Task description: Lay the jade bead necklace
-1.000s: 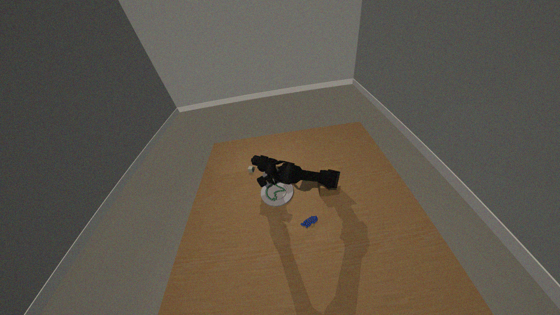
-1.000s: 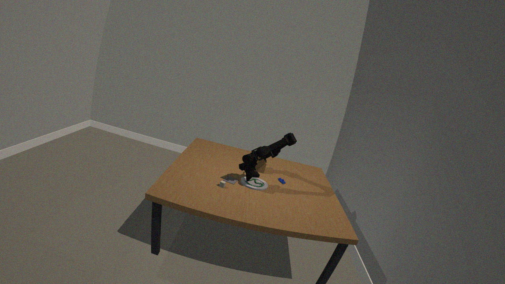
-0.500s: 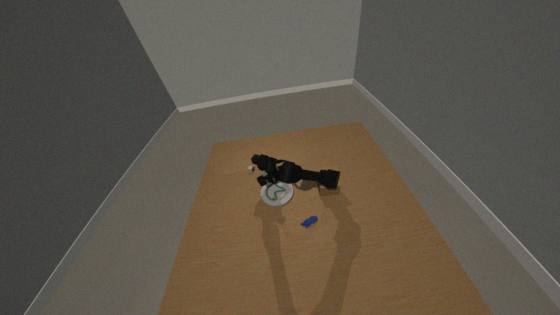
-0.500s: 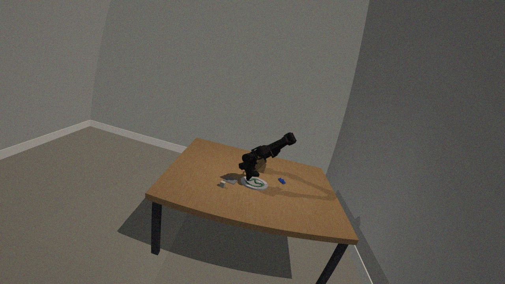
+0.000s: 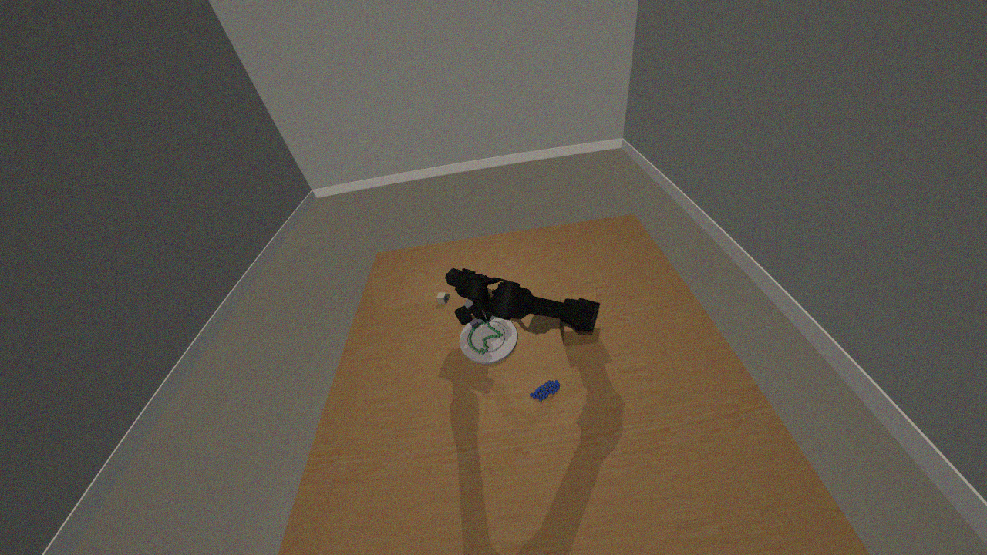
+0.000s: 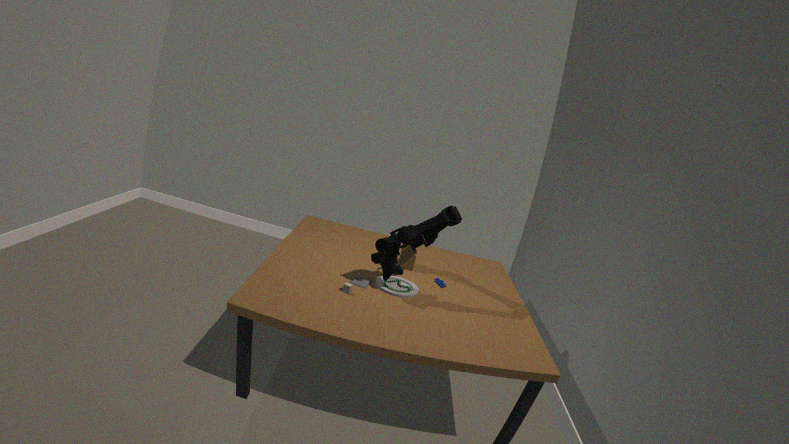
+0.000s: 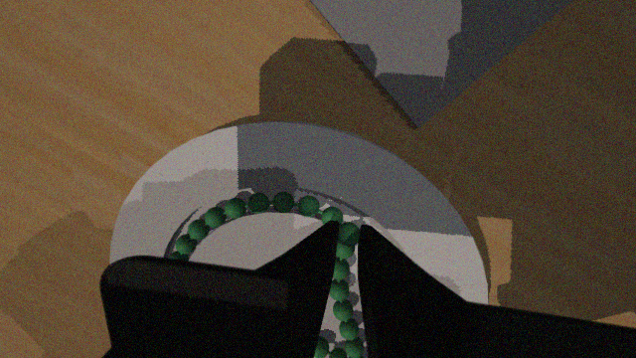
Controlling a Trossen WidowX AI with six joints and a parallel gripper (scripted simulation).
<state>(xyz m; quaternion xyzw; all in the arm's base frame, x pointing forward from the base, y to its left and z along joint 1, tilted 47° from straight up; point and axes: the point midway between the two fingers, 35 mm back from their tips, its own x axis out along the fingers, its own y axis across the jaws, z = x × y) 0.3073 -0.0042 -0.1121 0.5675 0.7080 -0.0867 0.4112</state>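
Right now my gripper tip is 6 cm to the right of the round bead board and 1 cm above it. The rest, counted from my gripper tip: pale block: 18 cm ahead, 14 cm to the right; flat grey plate: 4 cm ahead, 10 cm to the right, 2 cm below.
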